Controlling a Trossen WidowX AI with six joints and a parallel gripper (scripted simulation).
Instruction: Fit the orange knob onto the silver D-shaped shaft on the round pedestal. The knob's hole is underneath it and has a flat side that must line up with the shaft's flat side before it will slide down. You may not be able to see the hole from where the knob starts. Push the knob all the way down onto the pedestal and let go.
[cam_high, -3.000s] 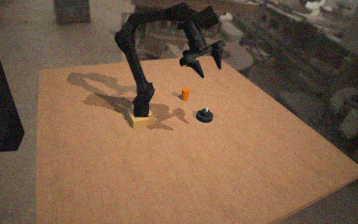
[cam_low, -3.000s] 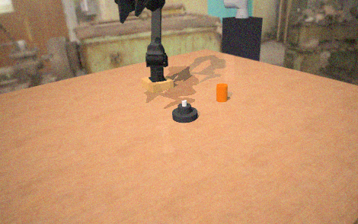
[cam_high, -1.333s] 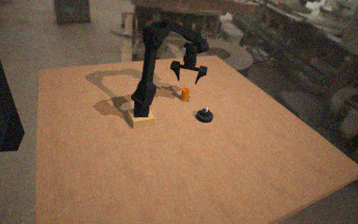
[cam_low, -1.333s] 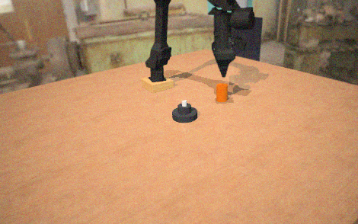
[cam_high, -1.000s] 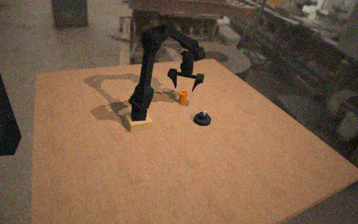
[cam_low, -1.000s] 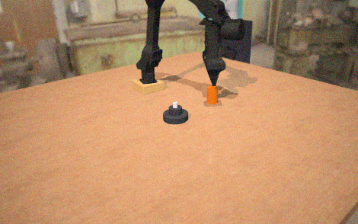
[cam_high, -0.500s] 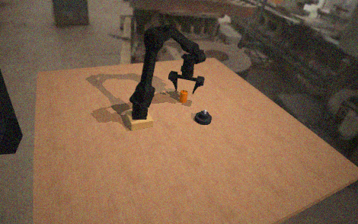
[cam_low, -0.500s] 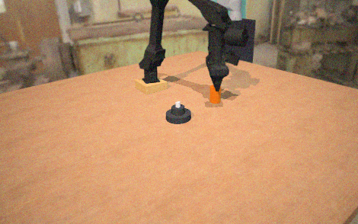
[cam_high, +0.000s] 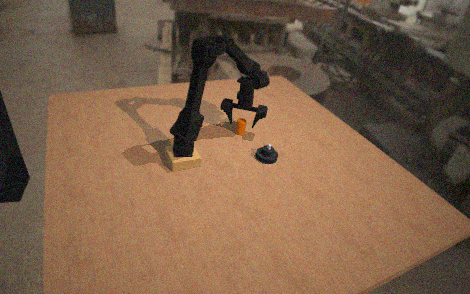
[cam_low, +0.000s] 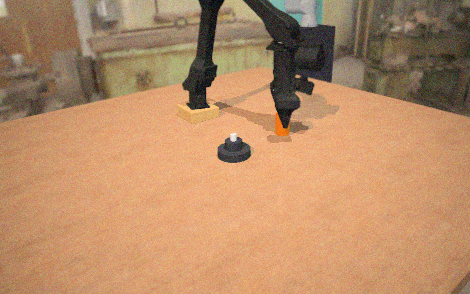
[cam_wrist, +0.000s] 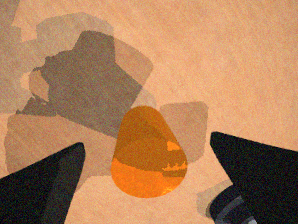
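My gripper tip is 10 mm below the orange knob. The rest, counted from my gripper tip: round pedestal (180 mm to the right, 60 mm ahead).
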